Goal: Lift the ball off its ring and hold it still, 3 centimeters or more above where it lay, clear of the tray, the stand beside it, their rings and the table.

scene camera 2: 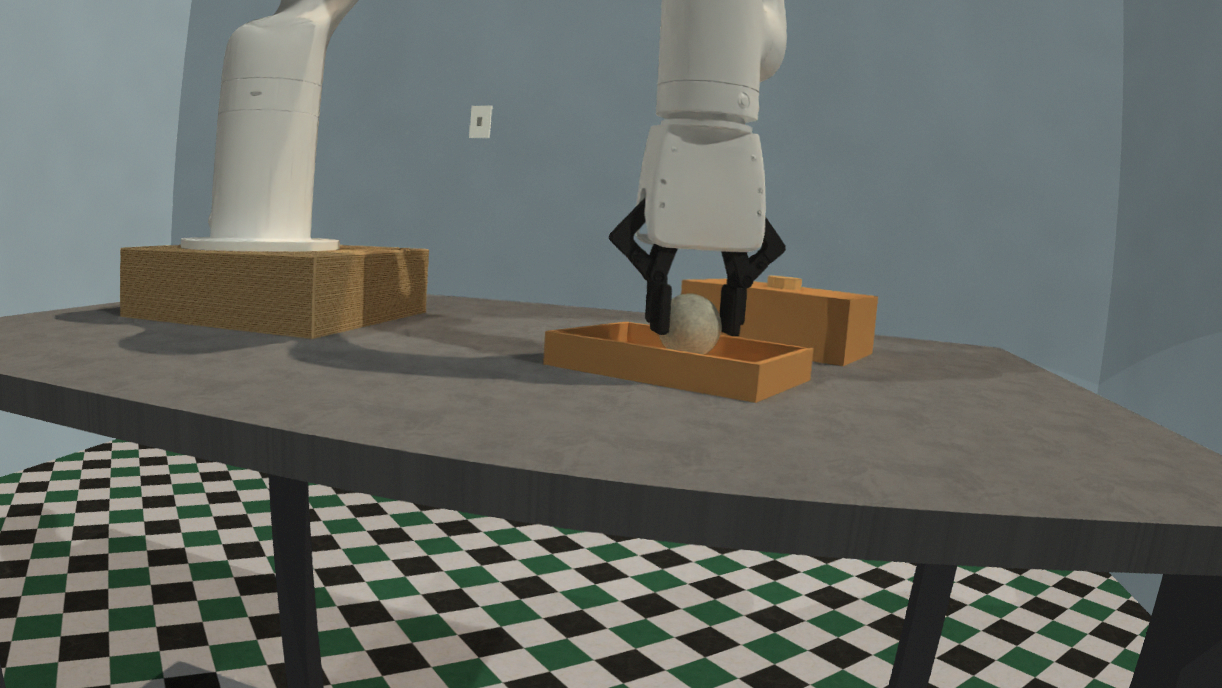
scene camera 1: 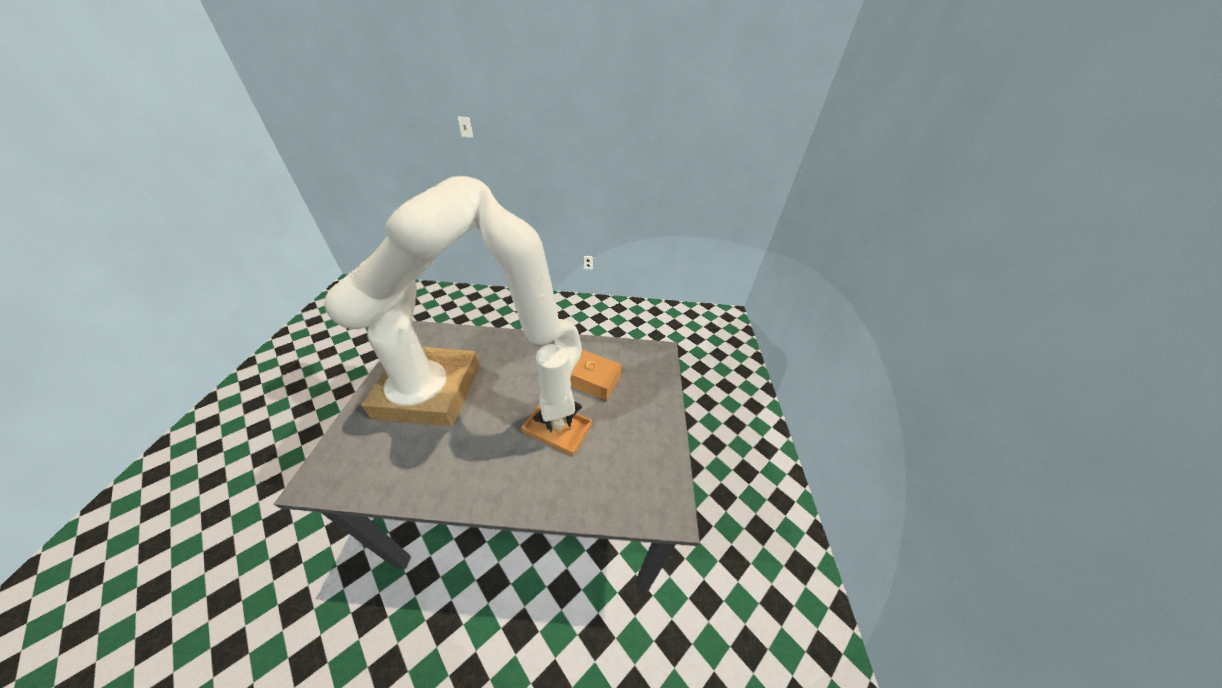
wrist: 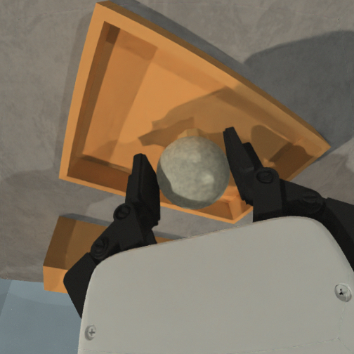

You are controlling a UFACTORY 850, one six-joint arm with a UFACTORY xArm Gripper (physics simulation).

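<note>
The pale, speckled ball (scene camera 1: 558,423) (scene camera 2: 690,323) (wrist: 193,171) is low in the orange tray (scene camera 1: 582,439) (scene camera 2: 667,362) (wrist: 80,100). Part of the tray's ring (wrist: 191,132) shows past the ball in the wrist view. The tray wall hides the ball's underside in scene camera 2, so its contact with the ring cannot be seen. My gripper (scene camera 1: 560,424) (scene camera 2: 696,329) (wrist: 187,155) points down, its black fingers shut on the ball from both sides, with the tips near the tray's rim height.
The taller orange stand (scene camera 1: 608,373) (scene camera 2: 769,317) (wrist: 54,277), with a small ring (scene camera 1: 590,365) (scene camera 2: 785,282) on top, is close behind the tray. The arm's wooden base block (scene camera 1: 414,413) (scene camera 2: 213,288) is at the left on the grey table (scene camera 1: 478,487) (scene camera 2: 513,435).
</note>
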